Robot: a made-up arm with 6 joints.
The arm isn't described. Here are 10 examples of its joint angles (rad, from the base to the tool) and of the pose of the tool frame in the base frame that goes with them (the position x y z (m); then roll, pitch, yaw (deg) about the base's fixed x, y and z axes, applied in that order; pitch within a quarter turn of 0, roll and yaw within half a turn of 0).
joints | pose
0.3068 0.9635 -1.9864 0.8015 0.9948 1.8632 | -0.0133 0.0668 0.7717 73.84 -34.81 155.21
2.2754 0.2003 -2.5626 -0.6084 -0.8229 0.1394 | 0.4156 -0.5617 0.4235 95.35 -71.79 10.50
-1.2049 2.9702 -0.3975 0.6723 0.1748 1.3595 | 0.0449 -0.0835 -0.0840 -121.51 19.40 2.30
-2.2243 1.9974 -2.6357 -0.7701 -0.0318 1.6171 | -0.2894 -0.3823 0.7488 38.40 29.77 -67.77
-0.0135 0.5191 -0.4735 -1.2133 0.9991 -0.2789 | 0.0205 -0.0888 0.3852 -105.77 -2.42 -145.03
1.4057 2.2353 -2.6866 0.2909 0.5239 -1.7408 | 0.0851 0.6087 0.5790 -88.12 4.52 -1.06
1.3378 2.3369 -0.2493 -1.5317 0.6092 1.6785 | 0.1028 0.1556 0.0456 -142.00 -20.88 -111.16
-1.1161 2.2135 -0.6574 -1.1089 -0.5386 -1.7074 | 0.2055 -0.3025 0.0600 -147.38 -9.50 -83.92
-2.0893 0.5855 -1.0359 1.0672 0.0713 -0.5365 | -0.0065 -0.0252 0.6148 40.88 50.47 -67.32
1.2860 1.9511 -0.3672 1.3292 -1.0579 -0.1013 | 0.1657 0.2271 0.1608 -177.92 61.69 -177.85
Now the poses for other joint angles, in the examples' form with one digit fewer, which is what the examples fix.
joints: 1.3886 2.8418 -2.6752 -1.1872 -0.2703 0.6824
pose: 0.112 0.762 0.211 -87.2 61.5 6.3
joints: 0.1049 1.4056 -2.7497 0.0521 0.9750 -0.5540
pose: 0.103 0.016 0.857 -46.6 50.1 -45.3
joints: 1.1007 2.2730 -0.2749 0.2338 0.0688 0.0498
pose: 0.079 0.160 0.037 -174.0 -22.6 -134.5
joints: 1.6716 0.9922 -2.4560 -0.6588 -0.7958 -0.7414
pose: -0.024 -0.252 0.849 33.3 -31.8 6.1
